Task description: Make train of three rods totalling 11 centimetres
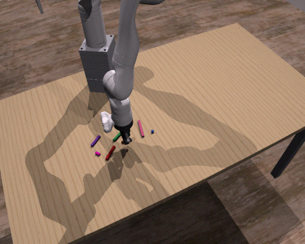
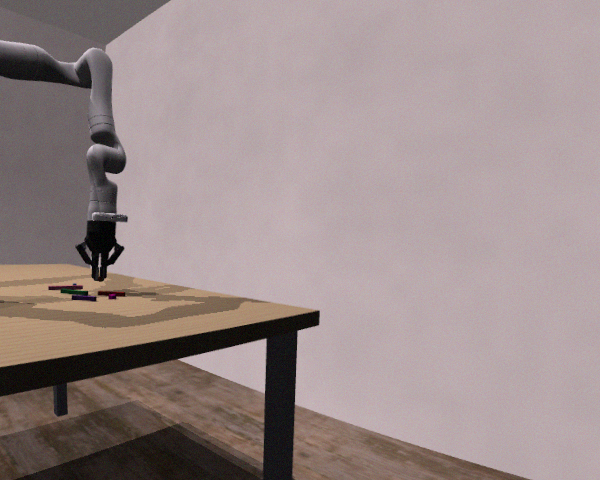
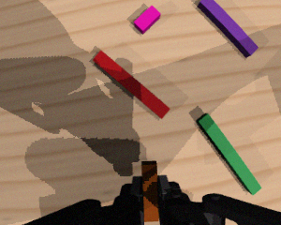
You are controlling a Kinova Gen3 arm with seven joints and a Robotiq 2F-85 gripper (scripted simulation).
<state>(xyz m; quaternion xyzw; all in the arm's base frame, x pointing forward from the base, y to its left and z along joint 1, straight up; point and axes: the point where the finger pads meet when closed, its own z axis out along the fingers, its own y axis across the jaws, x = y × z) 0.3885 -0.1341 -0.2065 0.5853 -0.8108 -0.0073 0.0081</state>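
Now: hand 1 cm short of the blue rod, 13 cm to the right of it and 5 cm above it. Round my hand: orange rod: 1 cm below; then red rod: 1 cm behind, 7 cm to the right, 5 cm below; then green rod: 7 cm behind, 1 cm to the left, 5 cm below.
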